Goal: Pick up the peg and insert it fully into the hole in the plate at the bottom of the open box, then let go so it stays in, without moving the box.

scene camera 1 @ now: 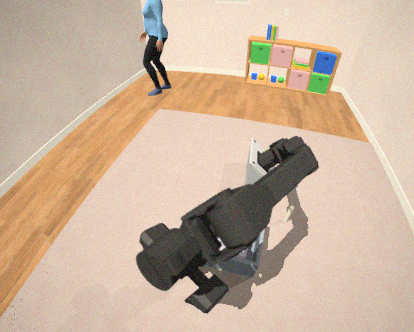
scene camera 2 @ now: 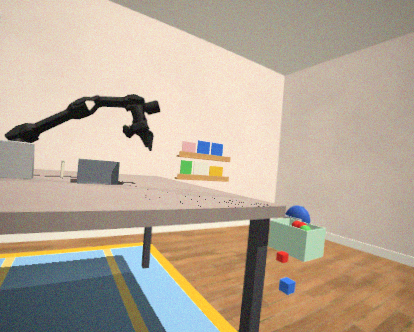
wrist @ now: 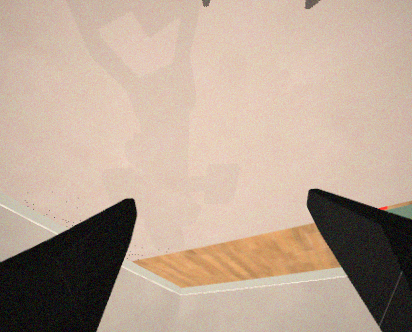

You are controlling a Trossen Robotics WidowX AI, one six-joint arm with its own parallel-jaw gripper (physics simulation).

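Frame: origin at the arm's base, x up, y left, z back, level; millimetres.
Where they show: gripper, fingertip midpoint: (scene camera 2: 148,149) (wrist: 222,201); arm's base, link origin: (scene camera 1: 262,161) (scene camera 2: 15,153).
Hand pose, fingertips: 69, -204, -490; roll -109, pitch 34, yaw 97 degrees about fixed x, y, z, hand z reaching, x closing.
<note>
Things, the pixels of their top centre, and the offset from my fingertips, as dx, dy, dz.
- peg, top centre: (scene camera 1: 292,207) (scene camera 2: 63,160) -88, +303, +308
- open box, top centre: (scene camera 1: 235,233) (scene camera 2: 98,160) -70, +123, +183
The peg (scene camera 1: 289,214) (scene camera 2: 62,169) is thin and cream-coloured and stands upright on the table, apart from the box. The open box (scene camera 1: 239,266) (scene camera 2: 98,171) is blue-grey and sits on the table, partly hidden under the arm in scene camera 1. The hole in its plate cannot be made out. My gripper (scene camera 2: 149,146) (wrist: 222,201) is open and empty, pointing down, high above the table and beyond the box on the side away from the peg. In scene camera 1 one finger (scene camera 1: 207,298) shows; the other is hidden. The peg and box do not show in the wrist view.
A pale grey block (scene camera 1: 254,162) (scene camera 2: 17,160) stands at the arm's base. The arm (scene camera 1: 240,215) (scene camera 2: 75,109) spans over the box. The table's edge (scene camera 2: 150,218) runs across scene camera 2. A person (scene camera 1: 155,42) stands on the floor near a shelf unit (scene camera 1: 295,43).
</note>
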